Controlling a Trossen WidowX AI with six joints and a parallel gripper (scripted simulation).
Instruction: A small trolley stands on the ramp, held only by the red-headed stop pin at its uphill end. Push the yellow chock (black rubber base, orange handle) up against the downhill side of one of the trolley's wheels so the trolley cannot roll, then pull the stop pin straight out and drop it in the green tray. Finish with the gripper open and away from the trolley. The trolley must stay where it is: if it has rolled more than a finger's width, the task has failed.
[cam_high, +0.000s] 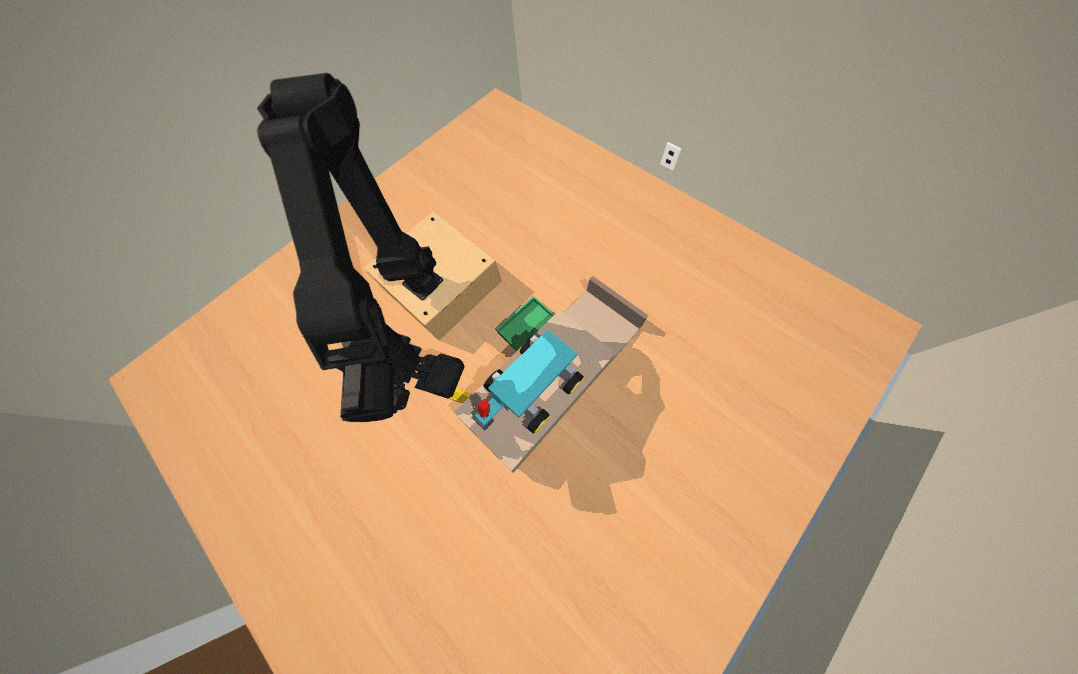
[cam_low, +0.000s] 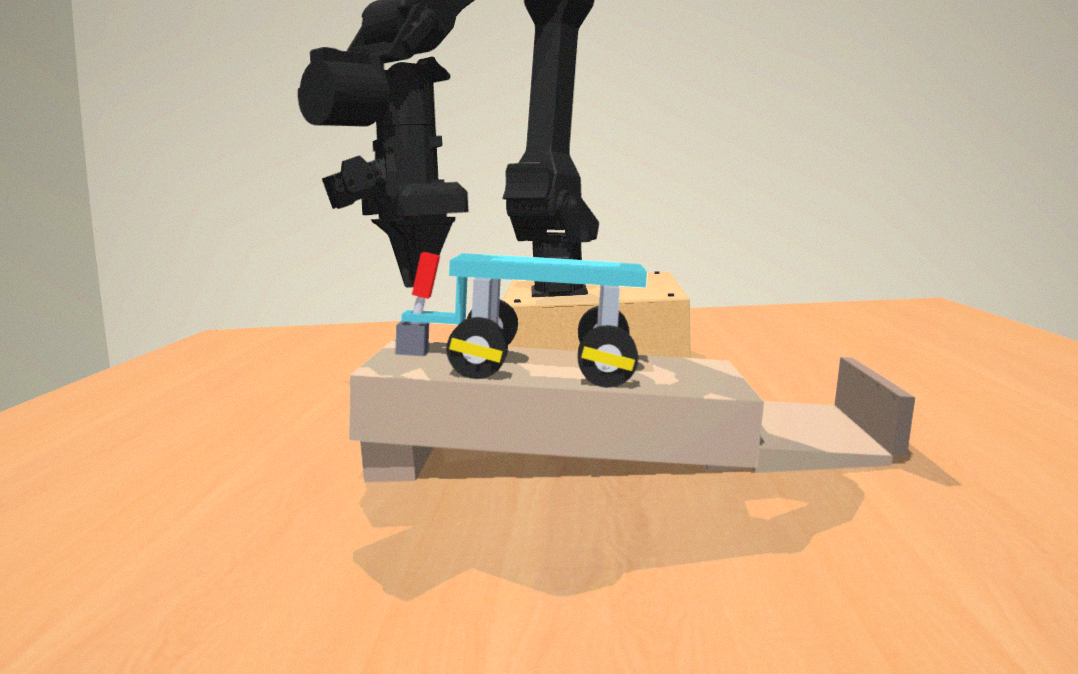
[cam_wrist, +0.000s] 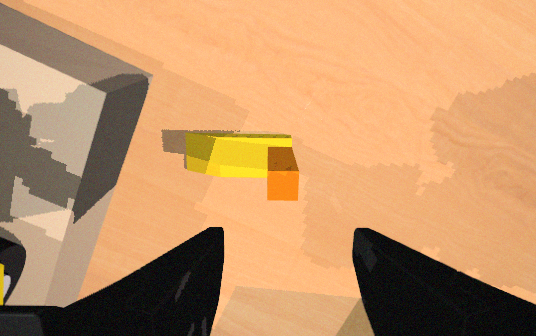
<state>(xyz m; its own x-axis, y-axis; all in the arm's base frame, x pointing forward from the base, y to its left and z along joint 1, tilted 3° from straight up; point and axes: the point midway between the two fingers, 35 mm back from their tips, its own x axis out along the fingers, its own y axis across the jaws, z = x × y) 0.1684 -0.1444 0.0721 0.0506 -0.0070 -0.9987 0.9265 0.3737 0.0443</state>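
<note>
Now: the yellow chock 100 mm below my gripper tip, 20 mm ahead of it and 10 mm to the left of it. From my gripper tip the other things lie so: red-headed stop pin (130 mm ahead, 20 mm to the left, 10 mm above); then ramp (160 mm ahead, 130 mm to the left, 80 mm below); then trolley (160 mm ahead, 120 mm to the left, 10 mm below).
</note>
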